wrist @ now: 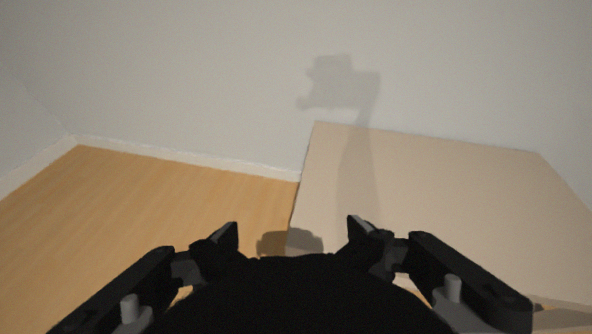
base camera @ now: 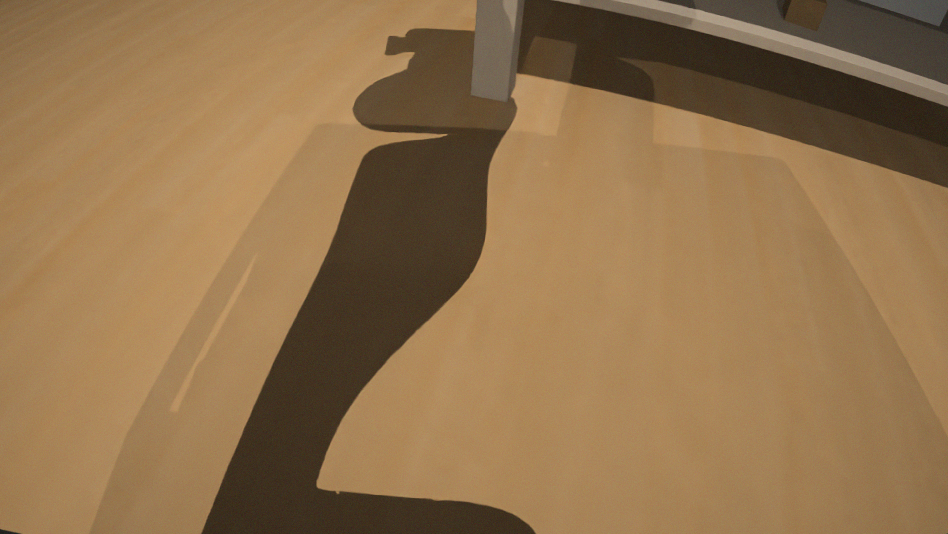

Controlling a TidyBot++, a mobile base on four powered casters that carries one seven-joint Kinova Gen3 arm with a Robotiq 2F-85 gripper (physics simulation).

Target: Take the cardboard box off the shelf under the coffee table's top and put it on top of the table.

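Frame: origin at the arm's base, x ahead, y right, z down, level; metres.
Seen in the pictures: gripper, fingertip midpoint: (wrist: 293,230).
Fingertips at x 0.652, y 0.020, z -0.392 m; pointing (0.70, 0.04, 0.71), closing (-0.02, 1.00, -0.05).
Pixels of each thing's middle, then the offset from my fingertips to it. "*": a spot on its surface instead. Level surfaces: height alone.
- small brown box, body centre: (base camera: 803,6) dx +0.188, dy +0.464, dz +0.619 m
- table's pale leg, surface spot: (base camera: 494,53) * dx +0.109, dy +0.019, dz +0.722 m
- beige table top, surface spot: (wrist: 460,195) * dx +0.236, dy +0.539, dz +0.339 m
- Wooden floor, surface height: dz +0.789 m
A small brown box (base camera: 804,13), which looks like the cardboard box, sits on the grey lower shelf (base camera: 882,51) of the coffee table at the top right of the base view; its top is cut off by the frame. The table's pale leg (base camera: 494,53) stands left of it. In the wrist view the beige table top (wrist: 460,195) spreads across the right half. My gripper (wrist: 293,230) is open and empty, its fingers wide apart in front of the table's left edge as seen. The box cannot be made out in the wrist view.
A light grey-blue surface (base camera: 918,7) shows at the base view's top right corner. The wall (wrist: 175,65) rises behind the table, with a white baseboard (wrist: 200,159). Wooden floor (base camera: 630,331) (wrist: 150,200) lies before and left of the table, with the arm's dark shadow across it.
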